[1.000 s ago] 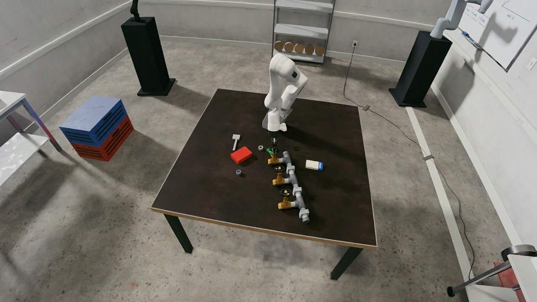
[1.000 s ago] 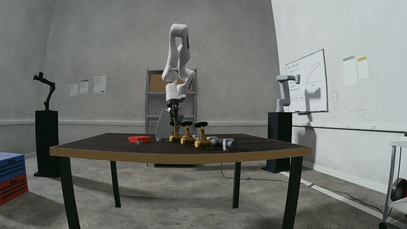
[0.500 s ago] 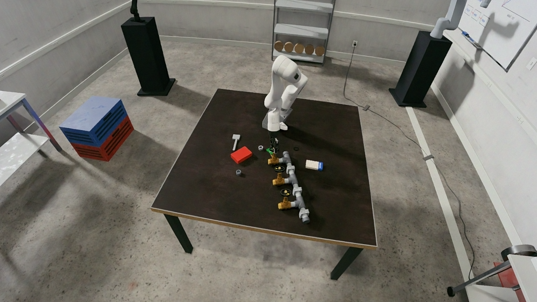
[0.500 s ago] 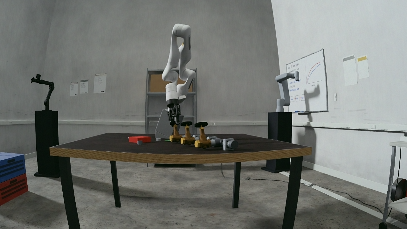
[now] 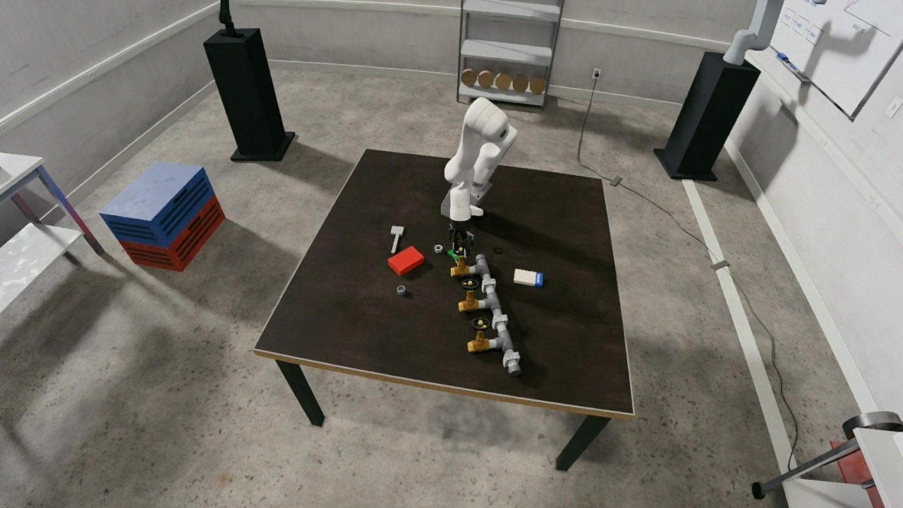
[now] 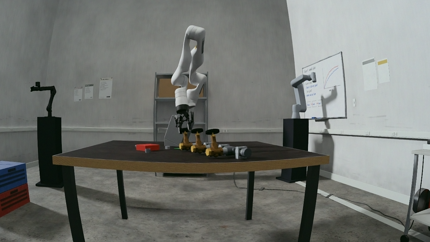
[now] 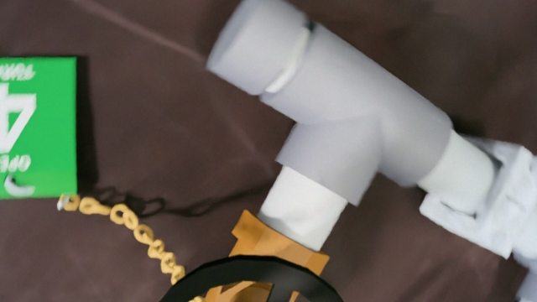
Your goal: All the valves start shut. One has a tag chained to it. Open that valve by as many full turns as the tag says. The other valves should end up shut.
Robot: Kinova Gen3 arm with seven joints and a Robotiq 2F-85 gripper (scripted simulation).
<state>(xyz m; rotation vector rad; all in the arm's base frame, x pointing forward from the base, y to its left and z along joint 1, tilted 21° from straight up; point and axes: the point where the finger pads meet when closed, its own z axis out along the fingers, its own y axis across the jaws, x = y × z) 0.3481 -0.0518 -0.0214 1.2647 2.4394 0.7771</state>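
Now: the green tag 9 cm behind my hand, 2 cm to the right of it and 11 cm below it. Round my hand: white-and-blue box (4 cm ahead, 27 cm to the left, 11 cm below); then red block (3 cm behind, 22 cm to the right, 10 cm below); then small grey ring (12 cm ahead, 22 cm to the right, 11 cm below).
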